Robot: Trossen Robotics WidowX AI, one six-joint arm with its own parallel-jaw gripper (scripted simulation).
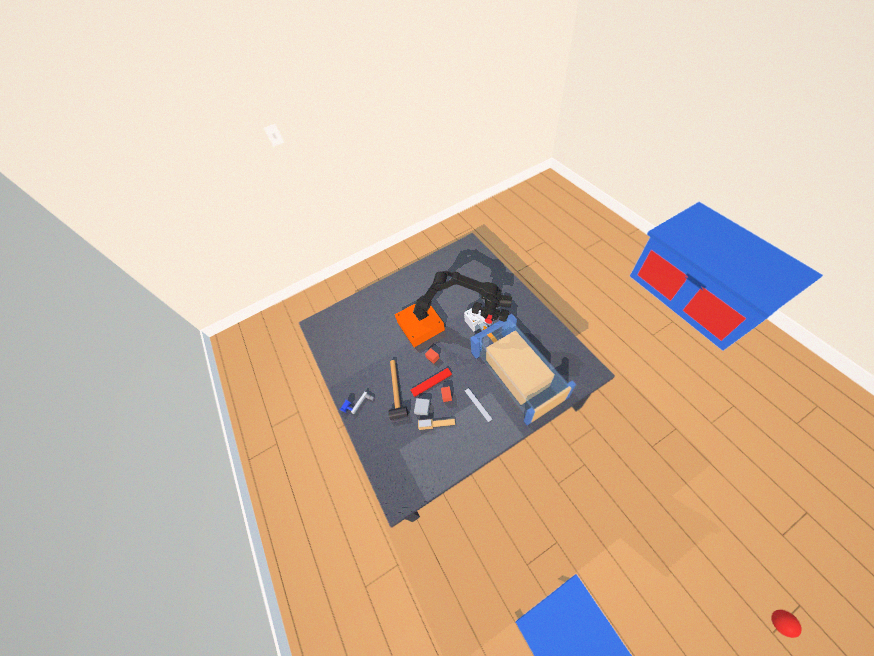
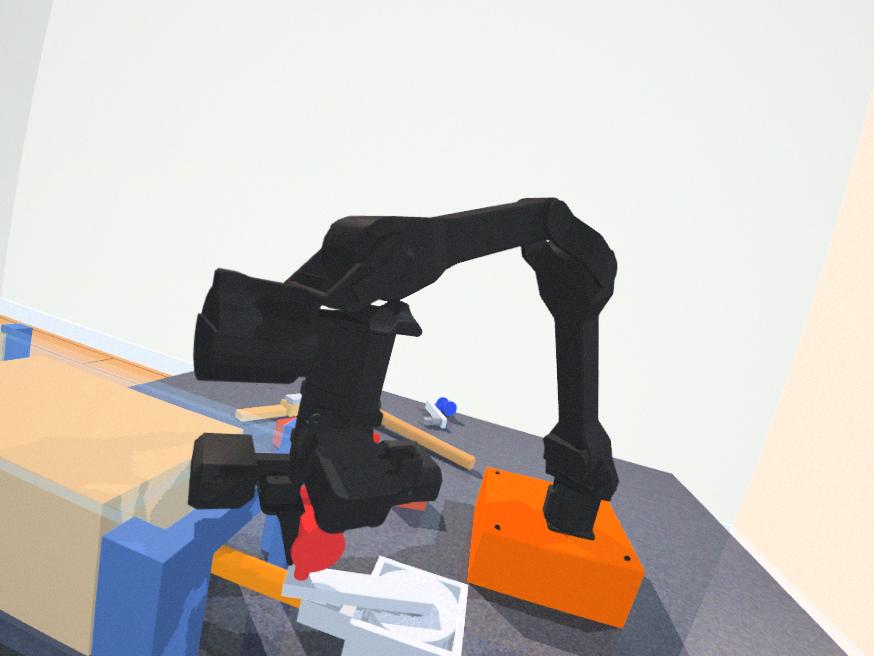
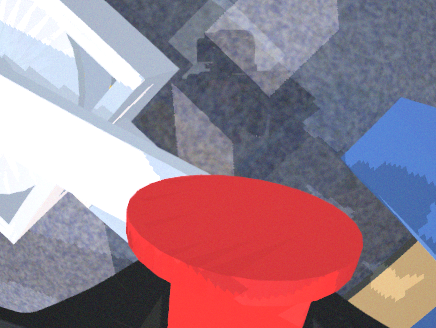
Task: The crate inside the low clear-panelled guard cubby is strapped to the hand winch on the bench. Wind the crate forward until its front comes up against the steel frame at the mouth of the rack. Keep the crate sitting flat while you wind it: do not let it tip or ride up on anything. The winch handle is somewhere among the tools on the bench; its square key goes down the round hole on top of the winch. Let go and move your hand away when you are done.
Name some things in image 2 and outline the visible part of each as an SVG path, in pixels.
The gripper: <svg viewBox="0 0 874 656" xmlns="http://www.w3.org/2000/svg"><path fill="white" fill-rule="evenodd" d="M381 394L372 398L340 396L311 384L305 377L305 380L302 379L300 390L302 397L295 427L291 429L290 440L292 444L289 454L255 453L252 434L202 433L194 441L187 504L200 510L239 509L254 498L257 487L261 511L266 515L276 515L278 517L286 562L289 566L294 564L291 547L299 536L300 518L306 513L300 496L303 483L313 508L316 525L322 531L329 534L344 533L346 530L366 526L379 527L384 523L392 506L408 504L410 502L435 501L443 481L442 472L417 441L382 440L379 444L375 442L373 427L380 427L383 414L378 409Z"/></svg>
A hammer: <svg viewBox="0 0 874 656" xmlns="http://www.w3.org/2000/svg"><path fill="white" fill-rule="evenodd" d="M379 400L378 409L383 414L381 424L413 441L417 441L422 446L464 468L472 469L474 467L475 457L381 411L381 402Z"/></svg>
